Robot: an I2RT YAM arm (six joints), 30 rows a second.
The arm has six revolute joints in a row. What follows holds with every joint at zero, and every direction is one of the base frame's.
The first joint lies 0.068 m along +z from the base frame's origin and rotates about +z.
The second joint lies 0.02 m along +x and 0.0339 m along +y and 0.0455 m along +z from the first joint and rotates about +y.
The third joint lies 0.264 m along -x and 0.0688 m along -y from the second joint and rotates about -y.
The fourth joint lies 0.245 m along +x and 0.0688 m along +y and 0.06 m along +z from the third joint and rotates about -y.
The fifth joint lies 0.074 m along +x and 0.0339 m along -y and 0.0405 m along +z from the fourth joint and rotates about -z.
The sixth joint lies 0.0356 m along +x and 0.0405 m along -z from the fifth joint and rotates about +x.
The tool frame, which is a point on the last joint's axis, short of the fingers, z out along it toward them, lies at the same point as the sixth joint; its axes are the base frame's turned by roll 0, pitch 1.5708 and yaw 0 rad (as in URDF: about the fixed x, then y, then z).
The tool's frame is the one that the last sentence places.
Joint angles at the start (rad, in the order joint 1, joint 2, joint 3, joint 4, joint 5, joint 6): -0.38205, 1.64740, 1.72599, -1.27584, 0.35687, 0.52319
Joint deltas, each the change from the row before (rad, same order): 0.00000, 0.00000, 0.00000, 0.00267, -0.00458, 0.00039; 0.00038, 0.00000, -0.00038, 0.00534, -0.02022, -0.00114; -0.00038, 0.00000, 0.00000, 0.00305, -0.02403, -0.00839; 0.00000, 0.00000, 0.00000, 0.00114, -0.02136, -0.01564; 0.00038, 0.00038, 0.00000, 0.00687, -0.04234, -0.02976; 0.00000, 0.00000, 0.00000, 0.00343, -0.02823, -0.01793; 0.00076, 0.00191, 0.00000, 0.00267, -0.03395, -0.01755; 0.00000, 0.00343, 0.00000, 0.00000, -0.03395, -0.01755; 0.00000, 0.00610, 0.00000, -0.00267, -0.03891, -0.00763; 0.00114, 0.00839, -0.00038, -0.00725, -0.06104, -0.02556; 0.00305, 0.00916, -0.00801, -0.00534, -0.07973, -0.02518
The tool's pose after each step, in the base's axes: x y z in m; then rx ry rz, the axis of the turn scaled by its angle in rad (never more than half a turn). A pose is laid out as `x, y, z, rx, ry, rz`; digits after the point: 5 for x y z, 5 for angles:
0.29161, -0.13040, 0.35587, 1.26802, 2.39640, -0.44461
0.29248, -0.12989, 0.35576, 1.26269, 2.39971, -0.41627
0.29311, -0.12940, 0.35563, 1.24963, 2.41068, -0.38562
0.29356, -0.12880, 0.35547, 1.22812, 2.42743, -0.36097
0.29502, -0.12769, 0.35527, 1.18404, 2.45412, -0.31063
0.29578, -0.12694, 0.35520, 1.15657, 2.47006, -0.27677
0.29708, -0.12592, 0.35452, 1.12757, 2.48900, -0.23511
0.29836, -0.12515, 0.35329, 1.10008, 2.51024, -0.19396
0.30004, -0.12434, 0.35116, 1.08500, 2.53035, -0.14334
0.30219, -0.12247, 0.34804, 1.04295, 2.56942, -0.06624
0.30485, -0.11940, 0.34276, 0.99596, 2.61234, 0.03925

